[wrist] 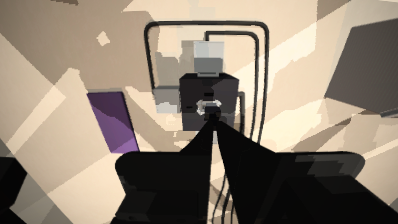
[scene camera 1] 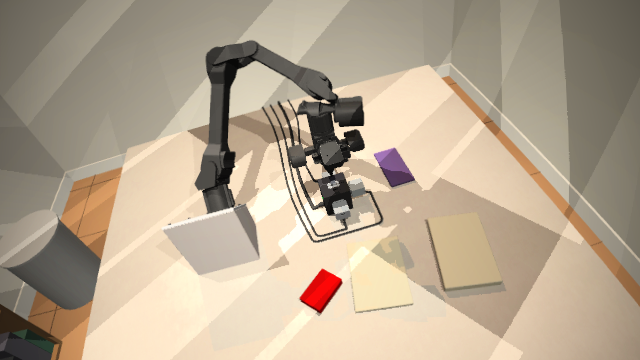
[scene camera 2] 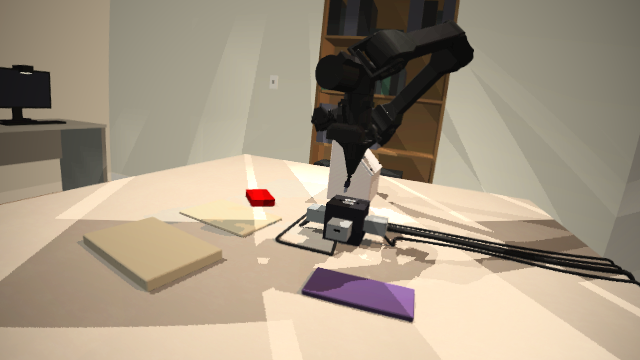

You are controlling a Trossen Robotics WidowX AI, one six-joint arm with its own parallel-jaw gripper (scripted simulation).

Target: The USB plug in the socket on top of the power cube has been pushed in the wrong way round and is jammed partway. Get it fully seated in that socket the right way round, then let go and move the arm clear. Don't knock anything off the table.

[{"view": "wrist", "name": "my gripper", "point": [214,125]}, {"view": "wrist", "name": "purple card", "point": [109,108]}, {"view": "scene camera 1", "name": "my gripper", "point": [330,171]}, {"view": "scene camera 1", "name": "purple card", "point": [397,173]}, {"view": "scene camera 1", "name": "red block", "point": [321,290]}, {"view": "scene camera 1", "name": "black power cube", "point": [329,196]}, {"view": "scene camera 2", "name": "my gripper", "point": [350,174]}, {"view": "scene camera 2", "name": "purple card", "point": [391,300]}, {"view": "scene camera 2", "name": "black power cube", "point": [335,208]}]
